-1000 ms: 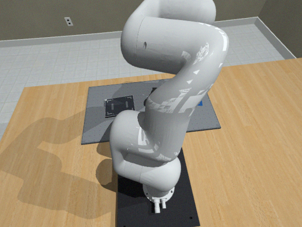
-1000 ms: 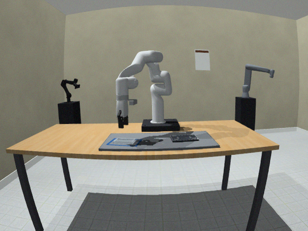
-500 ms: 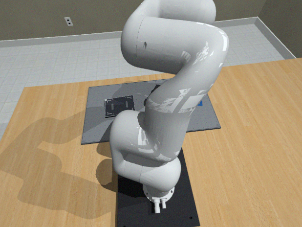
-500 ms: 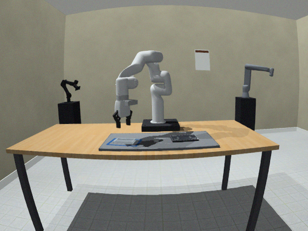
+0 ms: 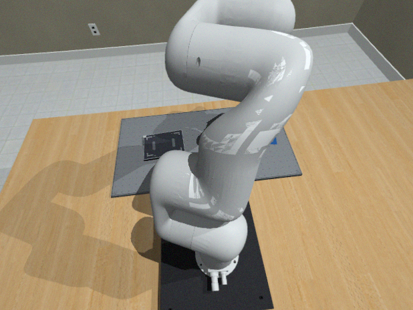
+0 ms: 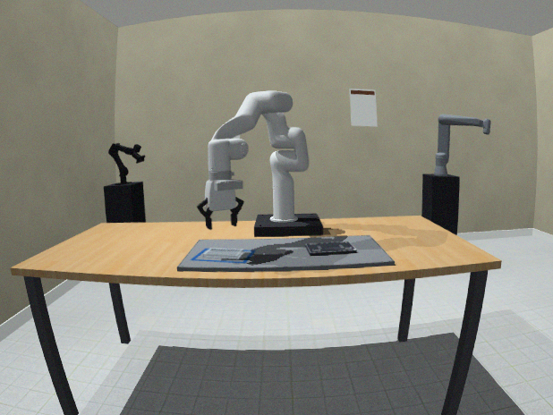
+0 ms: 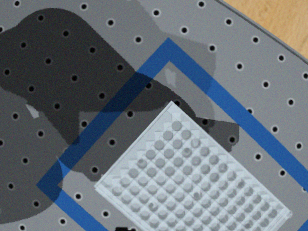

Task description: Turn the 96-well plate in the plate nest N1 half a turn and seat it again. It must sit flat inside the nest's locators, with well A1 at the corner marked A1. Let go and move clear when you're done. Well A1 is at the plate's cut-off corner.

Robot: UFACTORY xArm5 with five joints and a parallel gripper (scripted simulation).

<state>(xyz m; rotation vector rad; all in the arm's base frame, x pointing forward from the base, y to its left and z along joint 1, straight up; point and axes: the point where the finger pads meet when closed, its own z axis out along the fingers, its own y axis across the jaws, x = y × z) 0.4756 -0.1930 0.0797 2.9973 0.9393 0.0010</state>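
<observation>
Right now the white 96-well plate is 10 cm below my hand. Also, from my hand: plate nest: 5 cm behind, 37 cm to the left, 10 cm below; A1 label: 1 cm behind, 45 cm to the left, 10 cm below.
</observation>
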